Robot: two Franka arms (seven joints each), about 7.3 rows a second.
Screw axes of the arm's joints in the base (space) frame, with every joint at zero. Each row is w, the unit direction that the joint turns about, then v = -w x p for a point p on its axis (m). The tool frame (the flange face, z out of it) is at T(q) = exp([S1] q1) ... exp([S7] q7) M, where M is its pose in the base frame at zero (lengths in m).
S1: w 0 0 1 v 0 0 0
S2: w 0 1 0 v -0.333 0 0
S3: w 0 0 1 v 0 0 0
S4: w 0 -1 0 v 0.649 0 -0.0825
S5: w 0 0 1 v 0 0 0
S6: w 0 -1 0 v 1.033 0 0
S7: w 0 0 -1 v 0 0.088 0
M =
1 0 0 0.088
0 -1 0 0
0 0 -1 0.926
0 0 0 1
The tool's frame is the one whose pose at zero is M.
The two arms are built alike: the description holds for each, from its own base.
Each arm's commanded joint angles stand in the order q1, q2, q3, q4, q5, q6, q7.
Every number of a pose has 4 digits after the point.
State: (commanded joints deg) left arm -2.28 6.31 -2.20 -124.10 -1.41 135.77 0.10; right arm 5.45 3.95 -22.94 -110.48 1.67 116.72 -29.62
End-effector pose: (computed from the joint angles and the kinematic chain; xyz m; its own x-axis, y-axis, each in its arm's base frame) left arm 0.5585 -0.0438 0.3536 0.9937 -0.0613 0.0933 -0.0637 -0.9977 0.0228; right arm 0.5542 -0.1689 0.4586 0.9791 0.1996 0.0395 0.1988 -0.9798 0.0227
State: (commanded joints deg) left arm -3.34 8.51 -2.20 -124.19 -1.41 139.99 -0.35; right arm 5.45 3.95 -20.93 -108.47 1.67 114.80 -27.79
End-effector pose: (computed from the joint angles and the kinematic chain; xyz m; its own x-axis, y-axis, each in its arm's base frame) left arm 0.5647 -0.0545 0.3386 0.9895 -0.0698 0.1266 -0.0734 -0.9970 0.0245; right arm 0.5626 -0.1500 0.4717 0.9782 0.2034 0.0420 0.2027 -0.9790 0.0194
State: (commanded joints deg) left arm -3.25 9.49 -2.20 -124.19 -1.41 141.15 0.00; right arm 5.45 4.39 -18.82 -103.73 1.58 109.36 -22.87
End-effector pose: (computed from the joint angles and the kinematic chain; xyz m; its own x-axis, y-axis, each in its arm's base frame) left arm 0.5668 -0.0538 0.3310 0.9888 -0.0737 0.1298 -0.0775 -0.9967 0.0241; right arm 0.5723 -0.1293 0.4980 0.9872 0.1576 0.0244 0.1574 -0.9875 0.0086
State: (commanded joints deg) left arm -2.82 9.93 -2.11 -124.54 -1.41 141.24 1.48; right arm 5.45 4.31 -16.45 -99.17 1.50 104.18 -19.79
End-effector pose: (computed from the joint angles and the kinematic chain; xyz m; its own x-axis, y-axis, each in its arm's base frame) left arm 0.5655 -0.0485 0.3241 0.9888 -0.0907 0.1183 -0.0938 -0.9954 0.0209; right arm 0.5779 -0.1054 0.5284 0.9889 0.1476 0.0159 0.1476 -0.9890 0.0012
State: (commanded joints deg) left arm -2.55 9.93 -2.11 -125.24 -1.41 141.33 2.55; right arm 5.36 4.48 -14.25 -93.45 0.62 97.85 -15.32
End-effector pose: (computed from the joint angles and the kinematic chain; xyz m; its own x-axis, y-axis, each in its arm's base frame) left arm 0.5621 -0.0456 0.3190 0.9886 -0.1047 0.1081 -0.1074 -0.9940 0.0189; right arm 0.5798 -0.0847 0.5645 0.9938 0.1113 -0.0013 0.1113 -0.9938 0.0085
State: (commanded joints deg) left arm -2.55 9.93 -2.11 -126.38 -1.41 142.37 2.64; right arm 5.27 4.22 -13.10 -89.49 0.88 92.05 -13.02
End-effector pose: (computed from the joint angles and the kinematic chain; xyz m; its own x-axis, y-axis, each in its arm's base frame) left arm 0.5576 -0.0452 0.3123 0.9887 -0.1060 0.1064 -0.1086 -0.9939 0.0185; right arm 0.5739 -0.0726 0.5911 0.9956 0.0901 -0.0267 0.0900 -0.9959 -0.0048
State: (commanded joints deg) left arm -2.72 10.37 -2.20 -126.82 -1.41 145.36 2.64; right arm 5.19 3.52 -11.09 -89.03 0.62 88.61 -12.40
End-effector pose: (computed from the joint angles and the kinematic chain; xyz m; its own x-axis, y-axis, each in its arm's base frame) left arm 0.5598 -0.0477 0.3100 0.9837 -0.1090 0.1429 -0.1125 -0.9935 0.0171; right arm 0.5666 -0.0540 0.5965 0.9914 0.1133 -0.0662 0.1126 -0.9935 -0.0135
